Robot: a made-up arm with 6 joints. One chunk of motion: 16 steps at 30 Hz.
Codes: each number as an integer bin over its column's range. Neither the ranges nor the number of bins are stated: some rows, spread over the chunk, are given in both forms.
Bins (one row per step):
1: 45 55 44 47 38 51
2: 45 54 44 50 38 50
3: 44 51 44 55 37 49
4: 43 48 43 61 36 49
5: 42 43 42 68 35 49
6: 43 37 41 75 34 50
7: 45 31 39 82 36 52
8: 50 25 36 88 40 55
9: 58 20 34 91 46 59
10: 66 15 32 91 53 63
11: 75 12 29 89 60 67
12: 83 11 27 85 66 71
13: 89 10 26 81 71 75
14: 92 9 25 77 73 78
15: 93 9 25 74 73 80
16: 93 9 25 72 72 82
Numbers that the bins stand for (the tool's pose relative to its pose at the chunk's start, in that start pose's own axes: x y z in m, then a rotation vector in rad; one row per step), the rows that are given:
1: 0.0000 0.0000 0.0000 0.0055 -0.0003 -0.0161
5: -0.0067 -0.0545 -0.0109 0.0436 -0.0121 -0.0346
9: 0.0289 -0.1591 -0.0545 0.0855 0.0312 0.0583
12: 0.0844 -0.2000 -0.0927 0.0745 0.1100 0.1698
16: 0.1067 -0.2091 -0.1036 0.0509 0.1336 0.2720
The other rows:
2: 0.0000 -0.0045 0.0000 0.0109 -0.0003 -0.0254
3: -0.0022 -0.0182 0.0000 0.0200 -0.0042 -0.0346
4: -0.0044 -0.0318 -0.0055 0.0309 -0.0082 -0.0346
6: -0.0044 -0.0818 -0.0164 0.0564 -0.0161 -0.0254
7: 0.0000 -0.1091 -0.0273 0.0691 -0.0082 -0.0068
8: 0.0111 -0.1364 -0.0436 0.0800 0.0076 0.0211
10: 0.0467 -0.1818 -0.0655 0.0855 0.0588 0.0955
11: 0.0667 -0.1955 -0.0818 0.0818 0.0864 0.1326
13: 0.0978 -0.2045 -0.0982 0.0673 0.1297 0.2070
14: 0.1044 -0.2091 -0.1036 0.0600 0.1376 0.2348
15: 0.1067 -0.2091 -0.1036 0.0545 0.1376 0.2534

